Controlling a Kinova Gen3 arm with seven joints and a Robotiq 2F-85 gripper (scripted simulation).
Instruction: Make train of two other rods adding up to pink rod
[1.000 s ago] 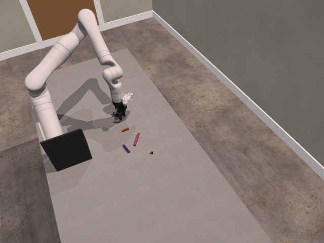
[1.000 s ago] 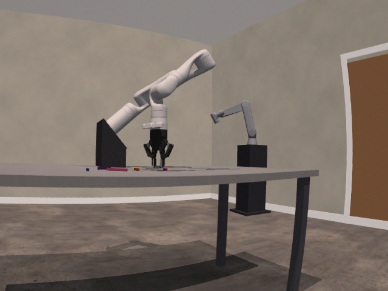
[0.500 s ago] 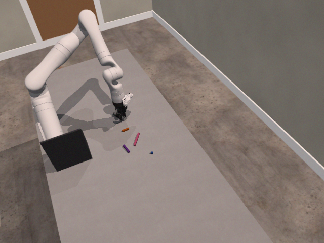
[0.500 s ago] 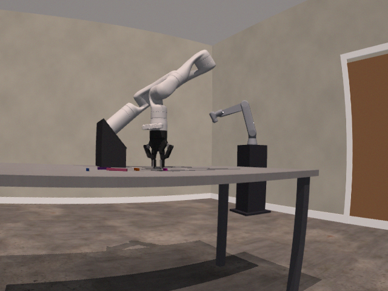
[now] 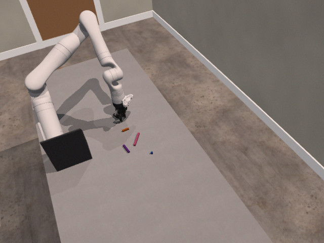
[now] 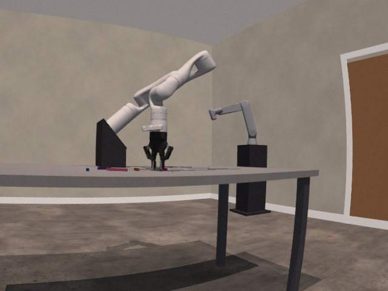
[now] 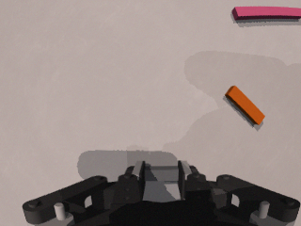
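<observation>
My hand is 20 mm above the grey rod. The rest, counted from my hand: orange rod 90 mm to the right, 20 mm below, 10 mm behind; magenta rod 40 mm to the left, 20 mm below, 20 mm behind; pink rod 180 mm to the right, 40 mm ahead, 20 mm below.
</observation>
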